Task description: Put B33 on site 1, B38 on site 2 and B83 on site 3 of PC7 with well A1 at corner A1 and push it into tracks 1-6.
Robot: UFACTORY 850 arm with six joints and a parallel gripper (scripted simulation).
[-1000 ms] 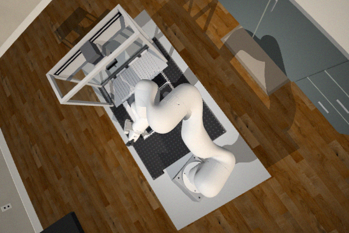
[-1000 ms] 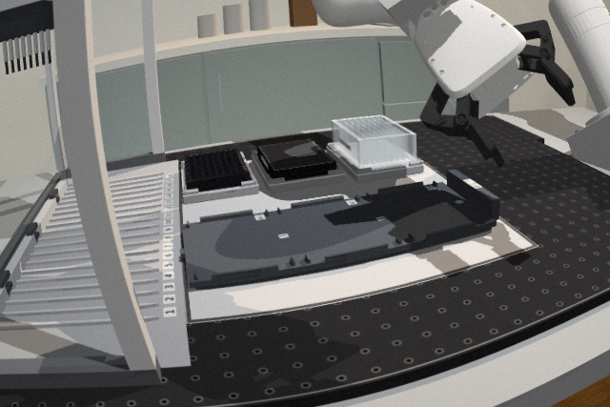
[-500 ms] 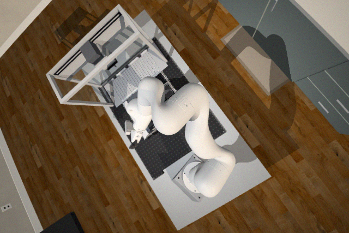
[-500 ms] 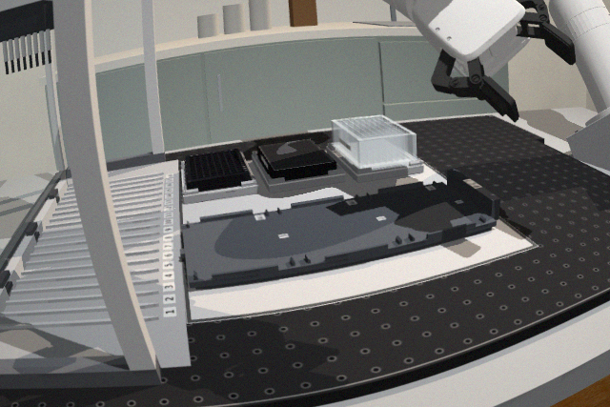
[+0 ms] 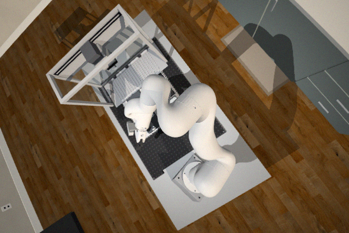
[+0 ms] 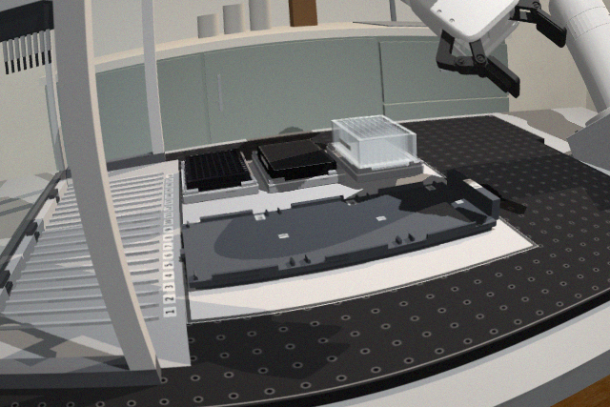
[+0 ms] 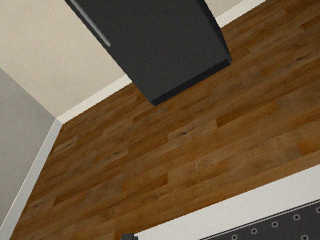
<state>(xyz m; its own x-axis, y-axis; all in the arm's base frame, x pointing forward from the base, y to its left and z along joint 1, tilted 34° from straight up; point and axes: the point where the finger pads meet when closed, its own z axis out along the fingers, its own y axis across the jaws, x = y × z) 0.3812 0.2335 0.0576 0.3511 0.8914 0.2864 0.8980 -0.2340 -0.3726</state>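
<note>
The clear deep-well block B83 lies 300 mm to the right of my hand, 160 mm below it and 80 mm ahead of it. Round my hand: perforated dark deck: 190 mm below, 180 mm to the right, 170 mm ahead; then dark plate carrier PC7: 190 mm ahead, 170 mm below, 90 mm to the right; then grey nest S1: 300 mm to the right, 180 mm below, 80 mm ahead.
</note>
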